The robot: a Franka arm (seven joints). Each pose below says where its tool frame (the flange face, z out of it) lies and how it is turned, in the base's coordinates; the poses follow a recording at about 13 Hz.
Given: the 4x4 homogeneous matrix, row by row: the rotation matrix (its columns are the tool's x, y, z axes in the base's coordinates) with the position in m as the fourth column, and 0 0 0 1 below. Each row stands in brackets.
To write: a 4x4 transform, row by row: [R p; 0 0 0 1], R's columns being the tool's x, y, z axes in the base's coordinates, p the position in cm. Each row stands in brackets. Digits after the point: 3 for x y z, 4 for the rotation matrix.
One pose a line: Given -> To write
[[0.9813 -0.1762 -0.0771 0.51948], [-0.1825 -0.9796 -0.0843 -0.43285], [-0.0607 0.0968 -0.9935 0.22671], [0 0 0 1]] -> [[0.9813 -0.1762 -0.0771 51.948], [-0.1825 -0.9796 -0.0843 -43.285], [-0.0607 0.0968 -0.9935 22.671], [0 0 0 1]]
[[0.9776 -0.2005 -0.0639 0.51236], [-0.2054 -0.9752 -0.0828 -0.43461], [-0.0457 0.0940 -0.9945 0.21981], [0 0 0 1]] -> [[0.9776 -0.2005 -0.0639 51.236], [-0.2054 -0.9752 -0.0828 -43.461], [-0.0457 0.0940 -0.9945 21.981], [0 0 0 1]]
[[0.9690 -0.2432 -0.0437 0.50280], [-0.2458 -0.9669 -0.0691 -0.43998], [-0.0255 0.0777 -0.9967 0.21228], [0 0 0 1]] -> [[0.9690 -0.2432 -0.0437 50.280], [-0.2458 -0.9669 -0.0691 -43.998], [-0.0255 0.0777 -0.9967 21.228], [0 0 0 1]]
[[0.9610 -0.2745 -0.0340 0.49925], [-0.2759 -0.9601 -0.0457 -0.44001], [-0.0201 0.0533 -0.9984 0.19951], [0 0 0 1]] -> [[0.9610 -0.2745 -0.0340 49.925], [-0.2759 -0.9601 -0.0457 -44.001], [-0.0201 0.0533 -0.9984 19.951], [0 0 0 1]]
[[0.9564 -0.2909 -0.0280 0.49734], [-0.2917 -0.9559 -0.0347 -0.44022], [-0.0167 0.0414 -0.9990 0.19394], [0 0 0 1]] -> [[0.9564 -0.2909 -0.0280 49.734], [-0.2917 -0.9559 -0.0347 -44.022], [-0.0167 0.0414 -0.9990 19.394], [0 0 0 1]]
